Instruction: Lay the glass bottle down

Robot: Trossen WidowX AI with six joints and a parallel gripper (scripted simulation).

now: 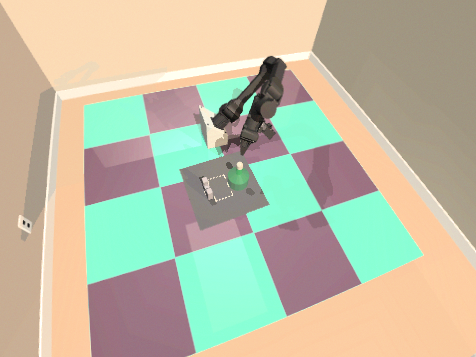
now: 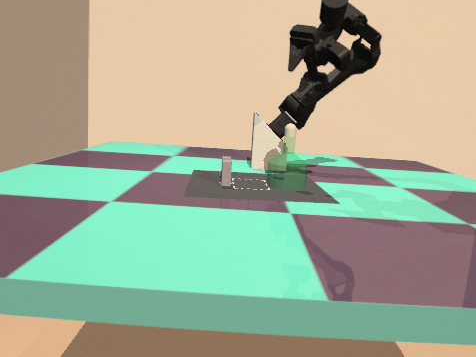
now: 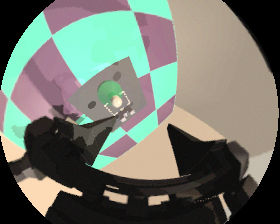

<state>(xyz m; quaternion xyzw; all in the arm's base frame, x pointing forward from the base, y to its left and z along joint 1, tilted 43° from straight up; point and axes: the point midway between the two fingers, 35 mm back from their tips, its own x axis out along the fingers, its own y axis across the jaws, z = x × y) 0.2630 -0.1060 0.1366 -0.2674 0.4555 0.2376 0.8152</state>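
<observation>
My gripper tip is 15 cm above the green glass bottle and 1 cm past it. The rest, counted from my gripper tip: dark grey mat (24 cm below, 7 cm to the right, 1 cm behind).
</observation>
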